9 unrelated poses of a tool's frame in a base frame.
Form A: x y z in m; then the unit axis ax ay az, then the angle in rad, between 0 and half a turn.
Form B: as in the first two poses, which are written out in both.
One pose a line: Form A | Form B
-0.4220, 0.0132, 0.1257, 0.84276, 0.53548, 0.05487, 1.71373 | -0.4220, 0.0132, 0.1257, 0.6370, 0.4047, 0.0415, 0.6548
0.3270, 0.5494, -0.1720, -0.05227, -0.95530, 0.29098, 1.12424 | 0.3270, 0.5494, -0.1720, -0.0279, -0.5092, 0.1551, 0.8461
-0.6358, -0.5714, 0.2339, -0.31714, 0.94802, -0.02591, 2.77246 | -0.6358, -0.5714, 0.2339, -0.3118, 0.9319, -0.0255, 0.1835
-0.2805, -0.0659, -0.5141, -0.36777, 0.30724, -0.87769, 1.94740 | -0.2805, -0.0659, -0.5141, -0.3041, 0.2541, -0.7258, 0.5622
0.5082, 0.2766, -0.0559, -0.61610, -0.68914, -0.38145, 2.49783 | 0.5082, 0.2766, -0.0559, -0.5845, -0.6537, -0.3619, 0.3164
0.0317, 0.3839, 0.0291, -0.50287, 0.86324, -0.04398, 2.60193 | 0.0317, 0.3839, 0.0291, -0.4847, 0.8320, -0.0424, 0.2666
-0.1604, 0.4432, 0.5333, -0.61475, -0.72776, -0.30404, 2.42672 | -0.1604, 0.4432, 0.5333, -0.5759, -0.6818, -0.2848, 0.3499
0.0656, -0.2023, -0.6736, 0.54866, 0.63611, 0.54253, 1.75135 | 0.0656, -0.2023, -0.6736, 0.4214, 0.4885, 0.4166, 0.6405
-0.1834, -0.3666, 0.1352, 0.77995, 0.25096, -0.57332, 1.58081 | -0.1834, -0.3666, 0.1352, 0.5543, 0.1783, -0.4074, 0.7036
